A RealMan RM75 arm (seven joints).
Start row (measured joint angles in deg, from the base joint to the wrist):
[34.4 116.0 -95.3 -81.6 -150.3 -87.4 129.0]
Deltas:
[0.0 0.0 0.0 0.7 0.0 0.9 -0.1]
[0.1 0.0 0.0 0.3 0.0 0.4 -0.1]
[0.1 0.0 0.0 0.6 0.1 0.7 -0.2]
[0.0 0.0 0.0 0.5 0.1 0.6 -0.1]
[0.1 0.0 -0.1 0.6 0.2 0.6 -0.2]
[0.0 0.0 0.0 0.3 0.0 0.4 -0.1]
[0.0 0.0 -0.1 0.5 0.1 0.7 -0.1]
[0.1 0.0 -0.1 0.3 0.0 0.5 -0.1]
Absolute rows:
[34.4 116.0 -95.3 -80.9 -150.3 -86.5 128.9]
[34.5 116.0 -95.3 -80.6 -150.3 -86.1 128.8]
[34.6 116.0 -95.3 -80.0 -150.2 -85.4 128.6]
[34.6 116.0 -95.3 -79.5 -150.1 -84.8 128.5]
[34.7 116.0 -95.4 -78.9 -149.9 -84.2 128.3]
[34.7 116.0 -95.4 -78.6 -149.9 -83.8 128.2]
[34.7 116.0 -95.5 -78.1 -149.8 -83.1 128.1]
[34.8 116.0 -95.6 -77.8 -149.8 -82.6 128.0]

